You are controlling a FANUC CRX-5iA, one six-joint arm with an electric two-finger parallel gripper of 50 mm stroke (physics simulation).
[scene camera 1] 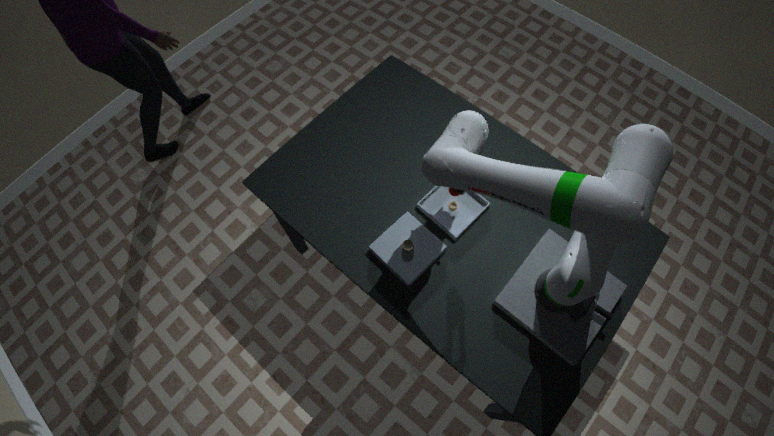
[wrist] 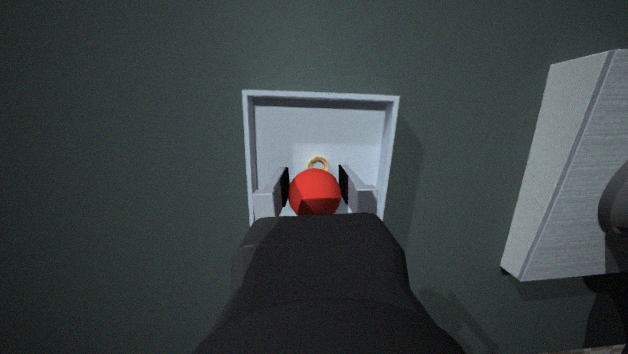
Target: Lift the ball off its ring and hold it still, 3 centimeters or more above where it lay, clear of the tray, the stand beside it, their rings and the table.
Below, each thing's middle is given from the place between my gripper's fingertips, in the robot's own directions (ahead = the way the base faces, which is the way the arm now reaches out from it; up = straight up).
The red ball [wrist: 314, 191] is 10 mm to the left of my hand and 10 mm above it. Also, from my hand: flat stand [scene camera 1: 407, 248] 30 mm ahead, 250 mm to the left, 90 mm below; then light grey square tray [scene camera 1: 453, 214] 10 mm behind, 10 mm to the left, 100 mm below.
